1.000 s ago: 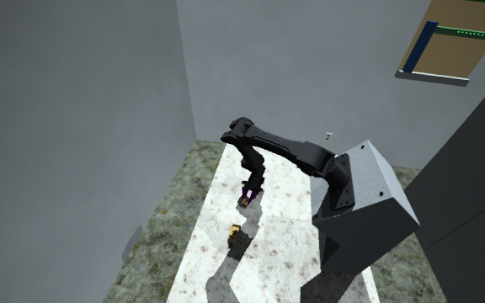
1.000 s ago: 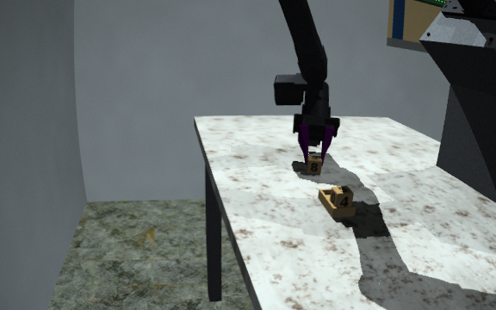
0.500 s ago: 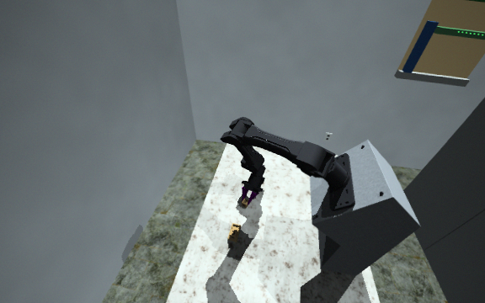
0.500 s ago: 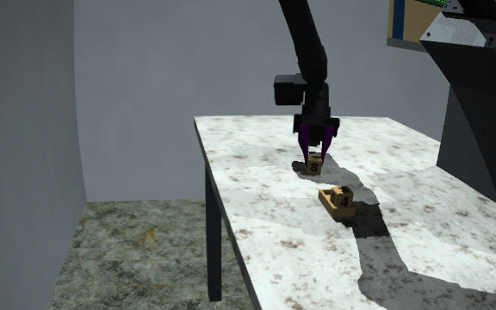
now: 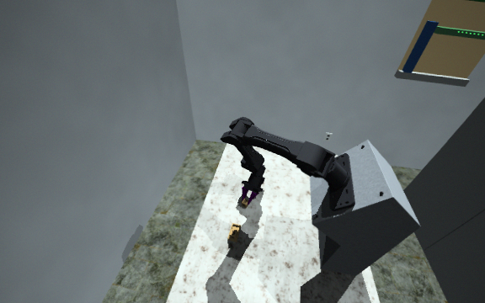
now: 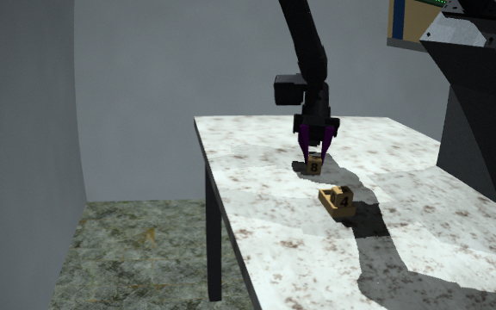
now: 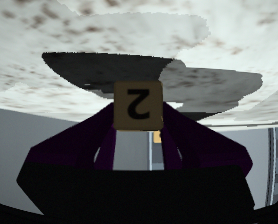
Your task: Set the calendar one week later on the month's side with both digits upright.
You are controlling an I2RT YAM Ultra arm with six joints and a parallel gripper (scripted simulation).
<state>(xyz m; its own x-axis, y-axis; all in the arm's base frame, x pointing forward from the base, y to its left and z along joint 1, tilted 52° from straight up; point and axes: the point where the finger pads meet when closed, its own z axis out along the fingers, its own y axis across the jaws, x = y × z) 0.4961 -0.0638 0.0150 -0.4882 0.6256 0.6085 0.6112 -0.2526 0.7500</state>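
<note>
The wooden digit cube is 10 mm below my hand.
</note>
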